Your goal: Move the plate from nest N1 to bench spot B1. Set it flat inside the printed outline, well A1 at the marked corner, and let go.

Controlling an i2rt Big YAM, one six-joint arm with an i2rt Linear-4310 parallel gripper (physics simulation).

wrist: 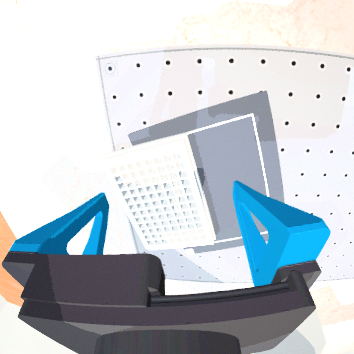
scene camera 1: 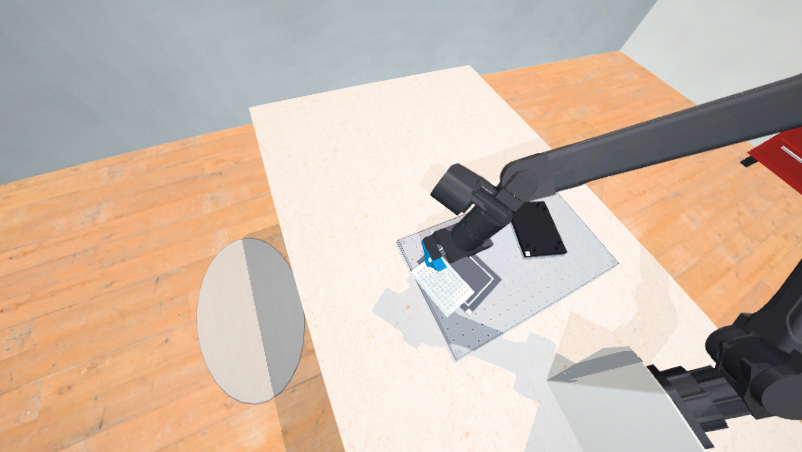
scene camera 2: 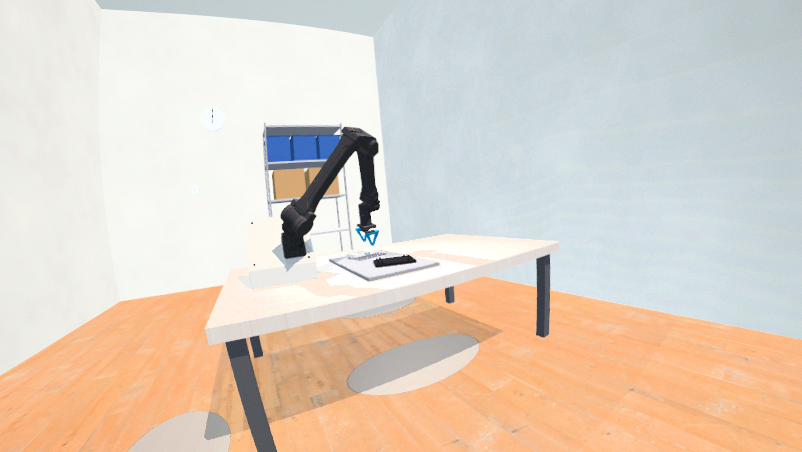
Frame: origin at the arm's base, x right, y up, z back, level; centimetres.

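Seen in the pictures: gripper, fingertip midpoint: (wrist: 168,193) (scene camera 1: 443,255) (scene camera 2: 368,243); arm's base, origin of the base link: (scene camera 1: 669,402) (scene camera 2: 293,245).
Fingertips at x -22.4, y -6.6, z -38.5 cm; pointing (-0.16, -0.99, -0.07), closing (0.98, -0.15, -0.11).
Pixels of each thing's top centre, then the offset from my fingertips to it. Level surfaces: height alone.
- white well plate, middle of its top: (wrist: 160,206) (scene camera 1: 442,281) (scene camera 2: 360,252) dy -3.9, dx -1.4, dz +4.5 cm
- white corner mark, middle of its top: (wrist: 189,251) (scene camera 1: 468,312) dy -5.4, dx +1.7, dz +12.7 cm
- black nest, middle of its top: (scene camera 1: 538,224) (scene camera 2: 393,257) dy -3.4, dx +29.9, dz -0.4 cm
- pale table, its level: dy -6.8 cm
The white well plate (scene camera 1: 446,288) (wrist: 157,197) lies out of nest N1, over part of the dark pad with the printed white outline (scene camera 1: 493,278) (wrist: 259,150). It is shifted to the left in the wrist view, beyond the outline and past the board's edge. I cannot tell whether it is level or which corner is A1. The white corner mark (scene camera 1: 468,311) (wrist: 188,251) shows beside the plate's near edge. The black nest (scene camera 1: 539,230) (scene camera 2: 394,260) stands empty. My gripper (scene camera 2: 368,242) (wrist: 168,193) is open and empty above the plate, its blue fingertips wide apart.
The perforated board (scene camera 1: 584,252) (scene camera 2: 370,275) (wrist: 304,80) carries the pad and the nest on the pale table (scene camera 1: 348,168) (scene camera 2: 505,247). The arm reaches in over the nest side in scene camera 1. A shelf unit (scene camera 2: 303,163) stands behind the table.
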